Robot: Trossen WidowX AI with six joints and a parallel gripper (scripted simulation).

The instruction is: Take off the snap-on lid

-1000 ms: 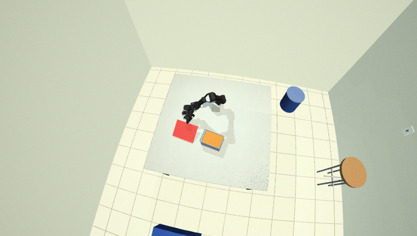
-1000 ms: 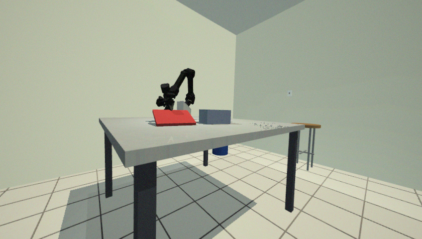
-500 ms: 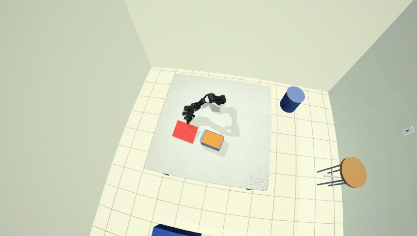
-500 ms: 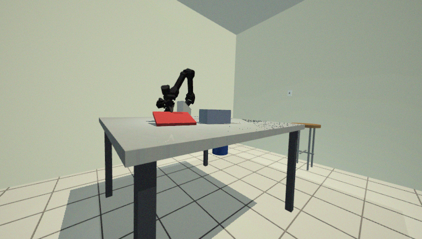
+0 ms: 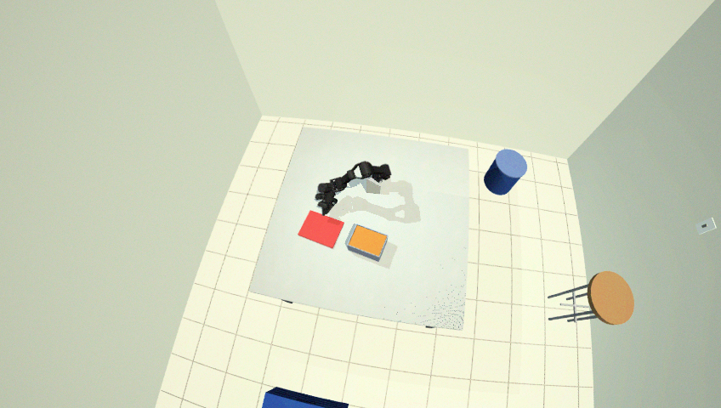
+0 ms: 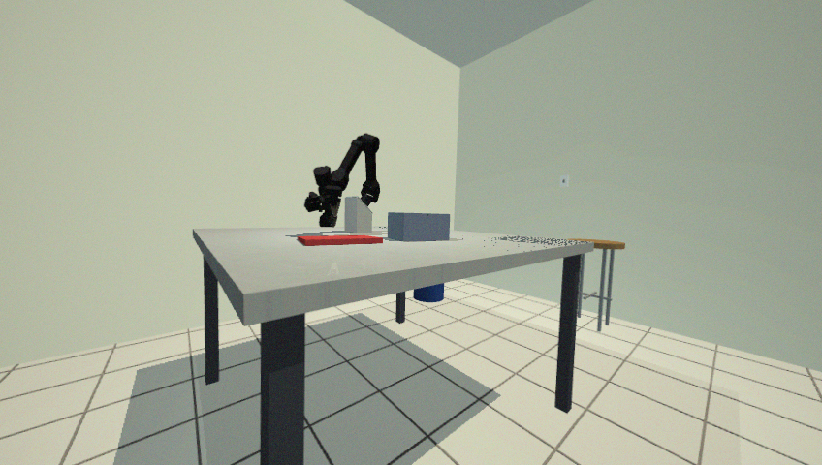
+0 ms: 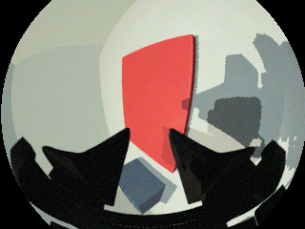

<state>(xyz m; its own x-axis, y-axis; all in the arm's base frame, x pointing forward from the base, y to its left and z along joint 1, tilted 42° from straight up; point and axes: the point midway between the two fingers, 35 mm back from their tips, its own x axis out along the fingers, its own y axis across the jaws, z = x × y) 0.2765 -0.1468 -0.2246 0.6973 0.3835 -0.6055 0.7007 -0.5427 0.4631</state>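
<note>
The red lid is 80 mm ahead of my gripper tip, 50 mm below it and 10 mm to the right of it. Also, from my gripper tip: grey-blue storage box: 300 mm to the left, 110 mm ahead, 10 mm below.
</note>
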